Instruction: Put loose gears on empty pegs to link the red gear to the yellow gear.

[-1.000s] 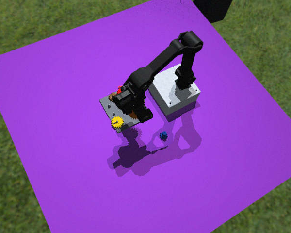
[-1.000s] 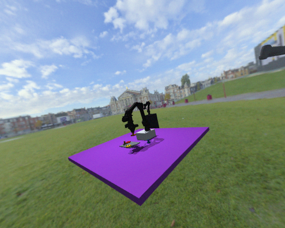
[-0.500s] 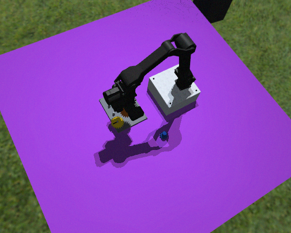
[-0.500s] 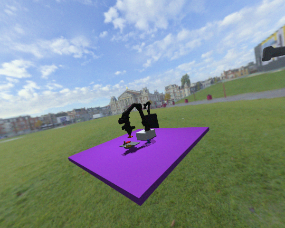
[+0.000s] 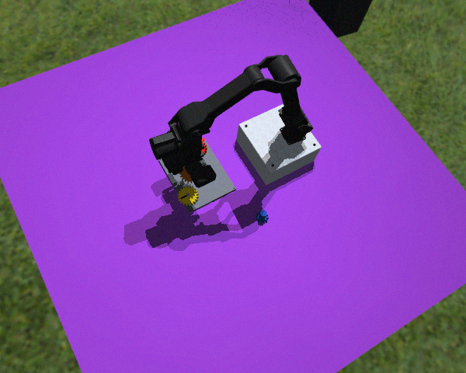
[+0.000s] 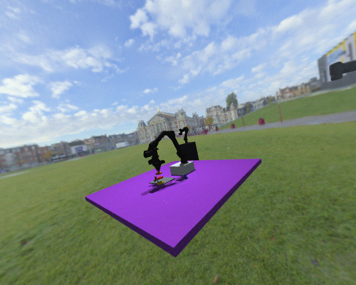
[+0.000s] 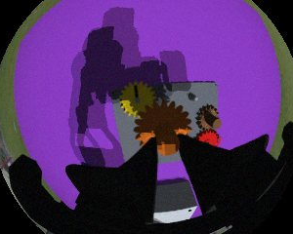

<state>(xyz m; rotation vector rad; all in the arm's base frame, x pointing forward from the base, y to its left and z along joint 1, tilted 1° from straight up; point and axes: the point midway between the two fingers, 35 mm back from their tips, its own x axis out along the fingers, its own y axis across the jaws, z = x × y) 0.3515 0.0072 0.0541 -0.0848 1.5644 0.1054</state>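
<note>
Right now my gripper tip is 100 mm to the left of the brown gear, 90 mm above it and 10 mm past it. Also, from my gripper tip: red gear: 110 mm to the right, 100 mm below, 70 mm behind; yellow gear: 100 mm below, 40 mm to the left, 20 mm ahead; orange gear: 10 mm below.
</note>
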